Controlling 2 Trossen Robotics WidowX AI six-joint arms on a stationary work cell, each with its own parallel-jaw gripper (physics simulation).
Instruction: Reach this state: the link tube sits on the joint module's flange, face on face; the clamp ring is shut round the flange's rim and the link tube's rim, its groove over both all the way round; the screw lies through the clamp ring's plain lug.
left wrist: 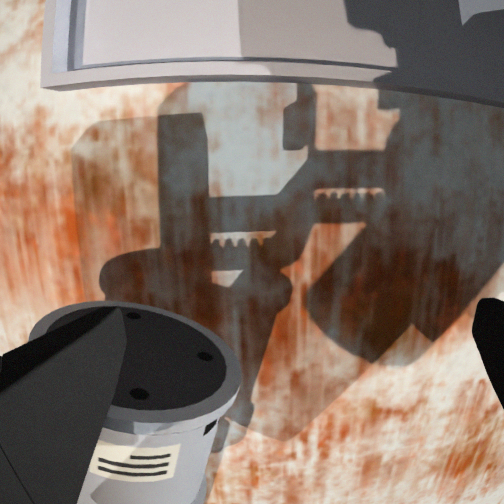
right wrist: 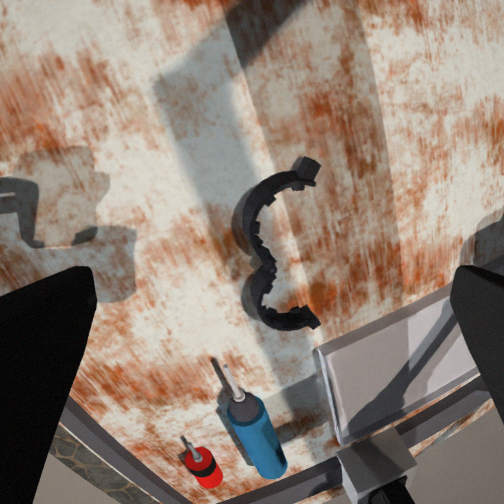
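In the left wrist view the joint module (left wrist: pixel 155 400) stands upright at the lower left, a grey cylinder with a dark round flange face on top and a label on its side. My left gripper (left wrist: pixel 280 390) is open and empty; its left finger overlaps the module's left side. In the right wrist view the black clamp ring (right wrist: pixel 272 245) lies open on the table in two hinged halves. A red-headed screw (right wrist: pixel 202 465) lies near the front edge. My right gripper (right wrist: pixel 265 360) is open and empty above them. The link tube is not in view.
A blue-handled screwdriver (right wrist: pixel 252 430) lies beside the screw. A grey tray (right wrist: pixel 400 370) sits at the lower right in the right wrist view; a grey tray (left wrist: pixel 220 40) also shows at the top of the left wrist view. A table-edge rail (right wrist: pixel 115 450) runs along the bottom.
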